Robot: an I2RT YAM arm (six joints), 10 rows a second.
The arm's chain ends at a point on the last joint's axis. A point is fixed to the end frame.
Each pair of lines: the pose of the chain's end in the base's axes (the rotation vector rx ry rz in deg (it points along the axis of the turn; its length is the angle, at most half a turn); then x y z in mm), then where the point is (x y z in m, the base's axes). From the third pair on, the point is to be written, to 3 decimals.
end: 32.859, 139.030, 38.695, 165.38, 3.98, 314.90
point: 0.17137 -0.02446 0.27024
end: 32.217, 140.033, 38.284, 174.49, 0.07, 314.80
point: 0.18028 -0.02867 0.27030
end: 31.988, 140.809, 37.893, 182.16, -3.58, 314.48
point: 0.188 -0.033 0.270
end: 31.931, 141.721, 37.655, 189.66, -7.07, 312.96
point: 0.195 -0.036 0.269
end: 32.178, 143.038, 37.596, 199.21, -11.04, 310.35
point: 0.203 -0.040 0.266
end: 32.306, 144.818, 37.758, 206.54, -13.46, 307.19
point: 0.210 -0.042 0.263
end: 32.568, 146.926, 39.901, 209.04, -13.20, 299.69
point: 0.211 -0.041 0.254
